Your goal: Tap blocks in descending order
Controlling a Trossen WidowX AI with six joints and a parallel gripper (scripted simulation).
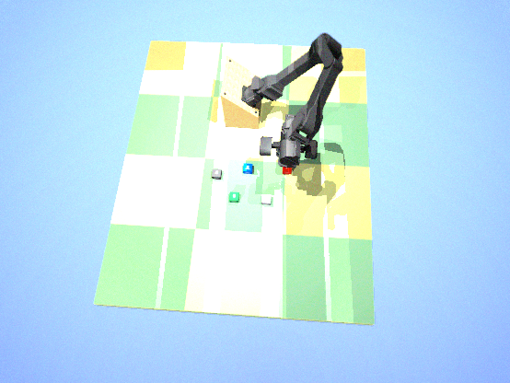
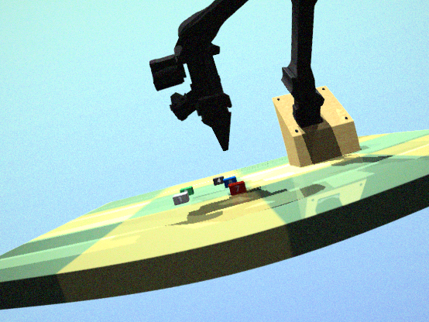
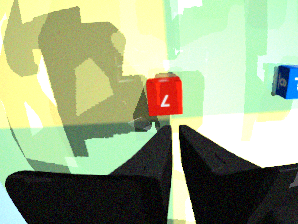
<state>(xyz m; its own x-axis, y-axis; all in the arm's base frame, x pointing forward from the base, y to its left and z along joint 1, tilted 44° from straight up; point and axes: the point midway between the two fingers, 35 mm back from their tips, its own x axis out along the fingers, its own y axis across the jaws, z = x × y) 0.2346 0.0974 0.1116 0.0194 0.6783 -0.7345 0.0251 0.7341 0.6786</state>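
My gripper tip is 140 mm to the left of the blue block and 80 mm above it. The rest, counted from my gripper tip: green block: 120 mm ahead, 180 mm to the right, 80 mm below; then red block: 80 mm below; then grey-white block: 120 mm ahead, 60 mm to the right, 80 mm below.
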